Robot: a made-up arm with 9 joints. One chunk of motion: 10 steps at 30 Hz.
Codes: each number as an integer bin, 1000 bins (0 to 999) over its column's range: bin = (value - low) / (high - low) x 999, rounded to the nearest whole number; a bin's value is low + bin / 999 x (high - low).
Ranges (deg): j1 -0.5..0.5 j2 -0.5..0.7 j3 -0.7..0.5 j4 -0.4..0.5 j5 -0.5..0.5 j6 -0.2..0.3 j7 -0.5..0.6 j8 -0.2..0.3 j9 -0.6..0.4
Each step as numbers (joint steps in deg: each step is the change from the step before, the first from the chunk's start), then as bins.
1 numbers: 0.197 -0.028 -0.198 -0.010 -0.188 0.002 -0.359 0.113 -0.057
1 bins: 696 393 418 433 312 404 128 625 542
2 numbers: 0.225 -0.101 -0.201 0.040 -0.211 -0.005 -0.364 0.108 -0.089
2 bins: 724 332 415 488 289 390 124 615 510
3 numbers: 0.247 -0.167 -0.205 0.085 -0.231 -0.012 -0.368 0.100 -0.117
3 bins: 746 277 412 538 269 376 120 599 483
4 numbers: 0.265 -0.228 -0.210 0.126 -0.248 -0.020 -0.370 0.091 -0.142
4 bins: 764 226 408 584 252 360 118 581 458
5 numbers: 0.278 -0.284 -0.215 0.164 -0.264 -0.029 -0.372 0.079 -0.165
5 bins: 777 180 404 626 236 342 116 557 435
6 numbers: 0.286 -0.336 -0.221 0.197 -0.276 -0.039 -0.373 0.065 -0.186
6 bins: 785 137 399 663 224 322 115 529 414
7 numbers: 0.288 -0.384 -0.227 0.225 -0.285 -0.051 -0.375 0.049 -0.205
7 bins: 787 97 394 694 215 298 114 498 395
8 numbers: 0.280 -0.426 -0.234 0.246 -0.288 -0.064 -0.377 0.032 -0.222
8 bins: 779 62 388 717 212 272 112 464 378
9 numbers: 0.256 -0.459 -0.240 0.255 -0.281 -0.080 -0.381 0.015 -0.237
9 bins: 755 34 383 727 219 240 108 430 363
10 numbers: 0.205 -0.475 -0.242 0.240 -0.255 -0.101 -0.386 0.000 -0.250
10 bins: 704 21 381 710 245 198 104 400 350
